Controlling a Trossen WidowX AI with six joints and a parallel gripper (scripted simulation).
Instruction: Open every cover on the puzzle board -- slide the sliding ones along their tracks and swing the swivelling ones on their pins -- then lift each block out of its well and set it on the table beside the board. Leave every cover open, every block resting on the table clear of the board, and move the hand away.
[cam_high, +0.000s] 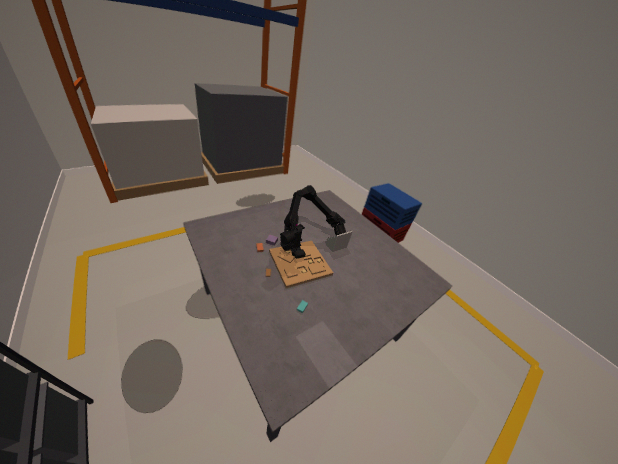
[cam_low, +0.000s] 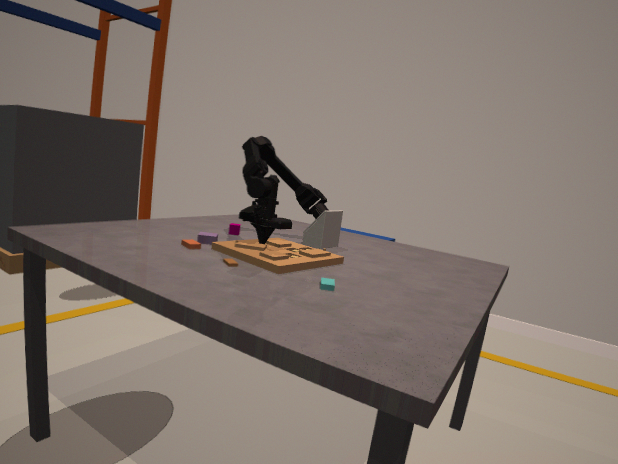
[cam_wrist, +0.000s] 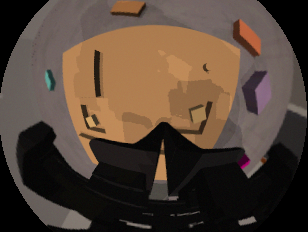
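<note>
Now: the tan puzzle board 1 cm behind my gripper tip and 7 cm to the left of it. Round my gripper tip: purple block (7 cm ahead, 18 cm to the right, 1 cm below); magenta block (13 cm behind, 28 cm to the right, 1 cm below); orange block (16 cm ahead, 15 cm to the right, 2 cm below).
</note>
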